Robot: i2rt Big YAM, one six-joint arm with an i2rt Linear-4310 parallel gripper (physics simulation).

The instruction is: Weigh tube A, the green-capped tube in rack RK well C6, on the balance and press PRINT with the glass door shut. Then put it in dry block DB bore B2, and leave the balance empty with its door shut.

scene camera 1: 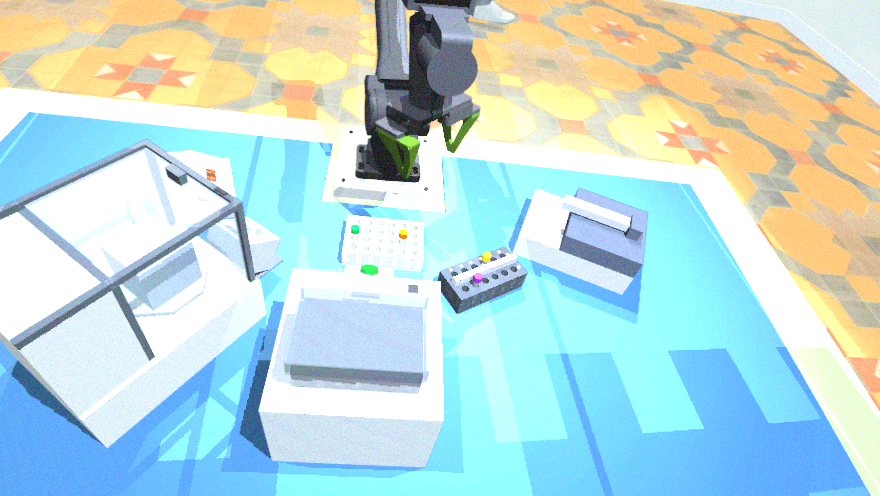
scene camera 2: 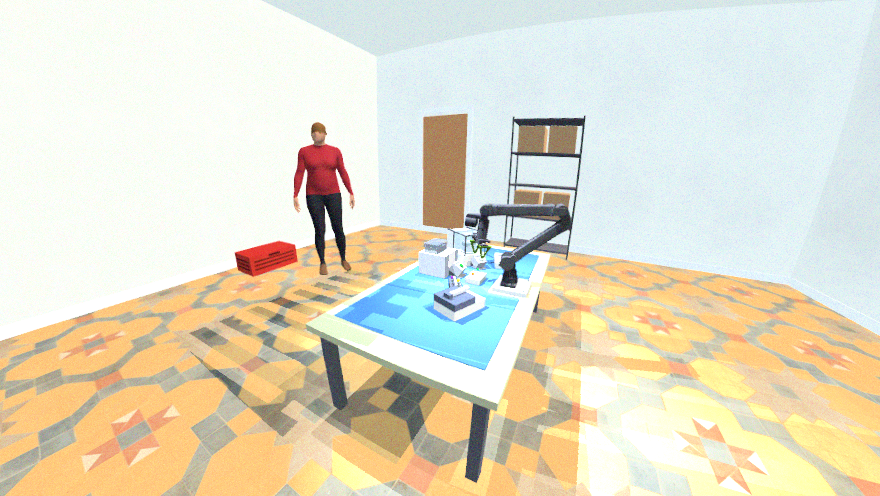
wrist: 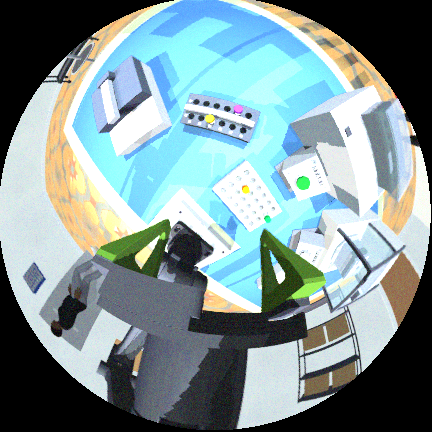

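Note:
The green-capped tube stands in a corner well of the white rack. The glass-walled balance stands at the left of scene camera 1; I cannot tell whether its door is shut. A dark two-row block, apparently the dry block, holds a yellow-capped tube and a magenta-capped tube. My gripper is open and empty, raised above the table, well clear of the rack. The PRINT key is too small to tell.
A large white device stands beside a small box with a green button, close to the rack. A grey-lidded device stands beyond the dark block. A person stands away from the table.

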